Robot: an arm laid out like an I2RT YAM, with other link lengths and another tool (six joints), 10 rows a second.
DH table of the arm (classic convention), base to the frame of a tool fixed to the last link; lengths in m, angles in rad. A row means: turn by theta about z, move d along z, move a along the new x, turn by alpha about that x. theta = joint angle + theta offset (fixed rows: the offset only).
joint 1: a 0.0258; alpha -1.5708; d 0.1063; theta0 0
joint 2: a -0.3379; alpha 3.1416; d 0; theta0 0
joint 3: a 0.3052; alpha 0; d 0; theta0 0.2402
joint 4: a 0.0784; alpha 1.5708; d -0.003; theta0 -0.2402
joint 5: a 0; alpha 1.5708; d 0.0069; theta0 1.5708
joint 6: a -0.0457; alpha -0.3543; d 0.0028; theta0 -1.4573
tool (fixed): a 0; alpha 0; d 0.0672; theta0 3.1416
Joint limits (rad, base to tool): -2.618..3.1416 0..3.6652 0..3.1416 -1.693..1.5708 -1.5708..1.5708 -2.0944..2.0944
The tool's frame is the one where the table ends.
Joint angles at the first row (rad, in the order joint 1, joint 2, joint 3, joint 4, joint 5, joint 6):
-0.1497, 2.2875, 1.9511, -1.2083, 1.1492, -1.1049
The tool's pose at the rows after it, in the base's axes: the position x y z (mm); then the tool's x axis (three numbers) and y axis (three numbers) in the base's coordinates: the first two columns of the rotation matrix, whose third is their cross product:
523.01 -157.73 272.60 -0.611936 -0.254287 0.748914 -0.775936 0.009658 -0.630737
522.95 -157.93 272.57 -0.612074 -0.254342 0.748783 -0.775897 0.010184 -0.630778
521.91 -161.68 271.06 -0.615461 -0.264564 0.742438 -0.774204 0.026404 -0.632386
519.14 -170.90 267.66 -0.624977 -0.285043 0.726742 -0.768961 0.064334 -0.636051
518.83 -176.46 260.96 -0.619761 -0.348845 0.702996 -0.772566 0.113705 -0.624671
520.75 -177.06 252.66 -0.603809 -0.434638 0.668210 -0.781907 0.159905 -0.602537
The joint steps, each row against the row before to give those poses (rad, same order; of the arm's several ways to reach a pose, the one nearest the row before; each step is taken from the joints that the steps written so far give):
0.0000, 0.0000, 0.0000, 0.0000, -0.0004, -0.0001
-0.0004, 0.0000, 0.0000, -0.0001, -0.0004, 0.0001
-0.0065, 0.0000, -0.0001, 0.0001, -0.0187, -0.0004
-0.0164, 0.0000, 0.0000, 0.0000, -0.0415, 0.0003
-0.0084, 0.0000, 0.0000, 0.0000, -0.0828, -0.0228
0.0004, 0.0000, 0.0001, -0.0004, -0.1015, -0.0348

